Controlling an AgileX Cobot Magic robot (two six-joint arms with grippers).
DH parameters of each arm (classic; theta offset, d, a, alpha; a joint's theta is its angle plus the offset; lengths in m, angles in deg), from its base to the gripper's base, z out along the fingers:
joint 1: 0 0.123 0 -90
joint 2: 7.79 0 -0.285 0
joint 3: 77.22 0 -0.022 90
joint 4: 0 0.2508 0 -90
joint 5: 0 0 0.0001 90
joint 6: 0 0.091 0 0
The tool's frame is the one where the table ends.
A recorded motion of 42 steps. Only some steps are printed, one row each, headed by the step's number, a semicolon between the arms.
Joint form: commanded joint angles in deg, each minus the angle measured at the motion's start. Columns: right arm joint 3, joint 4, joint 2, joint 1, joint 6, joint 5; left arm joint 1, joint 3, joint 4, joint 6, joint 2, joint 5.
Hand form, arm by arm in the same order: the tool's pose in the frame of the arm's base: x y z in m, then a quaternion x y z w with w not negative. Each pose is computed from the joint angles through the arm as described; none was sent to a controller.
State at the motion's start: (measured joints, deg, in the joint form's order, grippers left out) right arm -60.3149 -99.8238 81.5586 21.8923 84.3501 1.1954; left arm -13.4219 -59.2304 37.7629 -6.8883 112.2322 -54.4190
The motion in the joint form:
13: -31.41 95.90 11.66 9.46 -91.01 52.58; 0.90 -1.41 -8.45 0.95 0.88 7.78
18: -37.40 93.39 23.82 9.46 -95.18 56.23; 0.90 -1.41 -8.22 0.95 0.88 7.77
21: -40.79 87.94 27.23 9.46 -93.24 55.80; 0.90 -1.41 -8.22 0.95 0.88 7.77
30: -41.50 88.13 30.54 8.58 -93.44 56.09; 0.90 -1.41 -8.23 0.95 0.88 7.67
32: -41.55 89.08 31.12 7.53 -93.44 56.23; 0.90 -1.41 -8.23 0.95 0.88 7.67
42: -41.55 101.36 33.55 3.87 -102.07 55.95; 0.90 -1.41 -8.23 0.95 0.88 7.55
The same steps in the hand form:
13: 0.3113 0.1838 0.3701 -0.31524 0.88559 0.04051 0.33870; 0.3999 -0.1220 0.1904 0.29201 0.67345 -0.11790 0.66880
18: 0.3537 0.2054 0.3168 -0.36297 0.89389 -0.00674 0.26298; 0.3998 -0.1222 0.1903 0.29392 0.67292 -0.11794 0.66849
21: 0.3711 0.2077 0.3111 -0.36005 0.89053 -0.04600 0.27425; 0.3998 -0.1222 0.1903 0.29392 0.67292 -0.11794 0.66849
30: 0.3834 0.2076 0.2896 -0.35829 0.89820 -0.05090 0.24956; 0.3997 -0.1222 0.1905 0.29380 0.67235 -0.11826 0.66906
32: 0.3879 0.2023 0.2851 -0.34850 0.90426 -0.04637 0.24230; 0.3997 -0.1222 0.1905 0.29380 0.67235 -0.11826 0.66906
42: 0.3989 0.1948 0.2653 -0.35751 0.90921 0.02746 0.21161; 0.3997 -0.1223 0.1907 0.29375 0.67164 -0.11864 0.66973

